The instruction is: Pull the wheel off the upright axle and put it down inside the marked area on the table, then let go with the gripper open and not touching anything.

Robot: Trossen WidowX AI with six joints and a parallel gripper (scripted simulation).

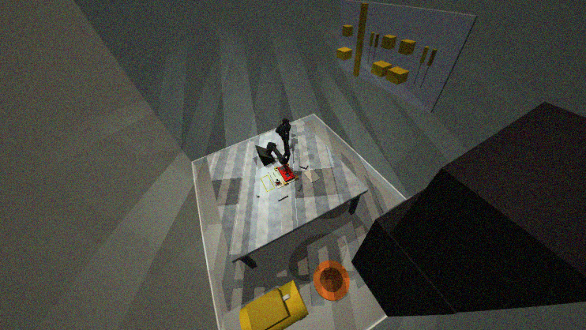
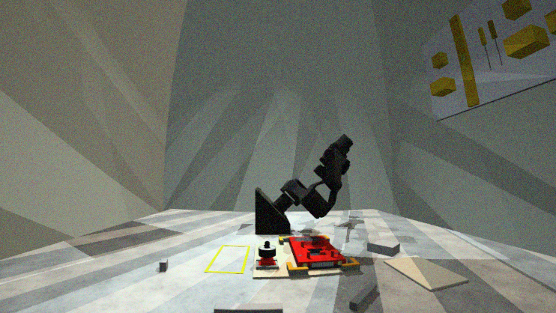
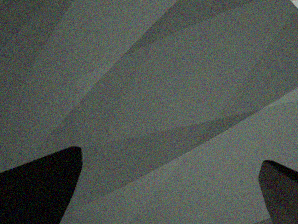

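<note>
The wheel lies 550 mm ahead of my gripper tip, 270 mm to the right of it and 240 mm below it. The rest, counted from my gripper tip: pale sheet (610 mm ahead, 70 mm to the left, 280 mm below); then grey block (470 mm ahead, 40 mm to the left, 270 mm below); then upright axle (550 mm ahead, 270 mm to the right, 250 mm below).
</note>
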